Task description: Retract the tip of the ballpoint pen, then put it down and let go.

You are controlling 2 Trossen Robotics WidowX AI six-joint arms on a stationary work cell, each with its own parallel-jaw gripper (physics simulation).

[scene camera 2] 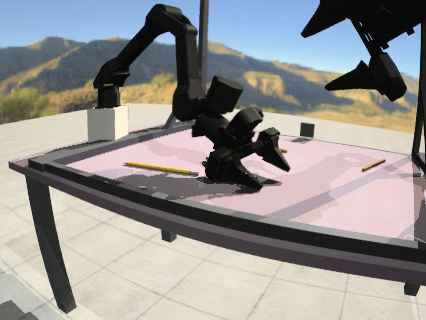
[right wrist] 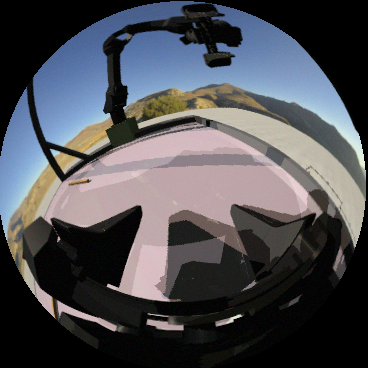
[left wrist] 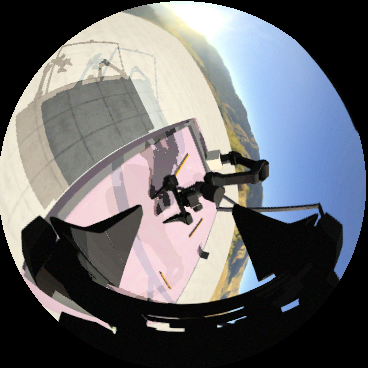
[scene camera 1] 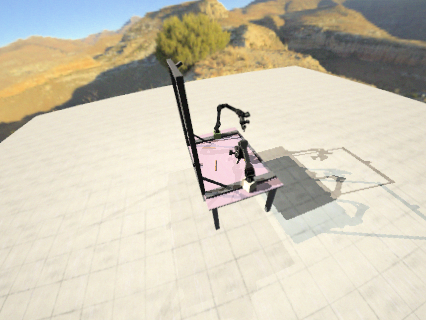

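Seen in the pictures: left gripper, fingertip midpoint: (scene camera 2: pixel 314 60) (left wrist: pixel 188 209) (scene camera 1: pixel 243 130); right gripper, fingertip midpoint: (scene camera 2: pixel 276 178) (right wrist: pixel 186 210) (left wrist: pixel 156 211); left arm's base at its link origin: (right wrist: pixel 120 121) (scene camera 1: pixel 216 132); right arm's base at its link origin: (scene camera 2: pixel 108 107) (left wrist: pixel 220 158) (scene camera 1: pixel 249 179).
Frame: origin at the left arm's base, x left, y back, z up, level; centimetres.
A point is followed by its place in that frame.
The ballpoint pen cannot be made out in these views; the dark parts and shadow around my right gripper could hide it. My right gripper (scene camera 2: pixel 275 180) {x 20.9, y -37.5, z -7.2 cm} (left wrist: pixel 156 211) {x 20.9, y -37.5, z -7.2 cm} (right wrist: pixel 186 210) {x 20.9, y -37.5, z -7.2 cm} is open and empty, low over the pink table, with its fingers pointing down and its shadow beneath. My left gripper (scene camera 1: pixel 245 124) {x 32.0, y -26.3, z 14.4 cm} (scene camera 2: pixel 314 63) {x 32.0, y -26.3, z 14.4 cm} is open and empty, held high above the table, at the upper right in scene camera 2.
A yellow pencil (scene camera 2: pixel 160 168) {x 30.7, y -59.4, z -8.0 cm} (left wrist: pixel 182 165) {x 30.3, y -59.2, z -7.7 cm} lies left of the right gripper in scene camera 2. An orange pencil (scene camera 2: pixel 373 165) {x -10.4, y -23.8, z -8.0 cm} (left wrist: pixel 165 280) {x -10.8, y -24.0, z -7.9 cm} (right wrist: pixel 79 182) {x -8.7, y -24.8, z -8.0 cm} lies at the right there. Another orange piece (scene camera 2: pixel 283 150) {x -4.6, y -50.2, z -8.0 cm} (left wrist: pixel 195 228) {x -5.0, y -56.3, z -7.8 cm} lies behind the right gripper. Dark rails (scene camera 2: pixel 150 200) {x 44.2, y -45.3, z -7.2 cm} edge the table.
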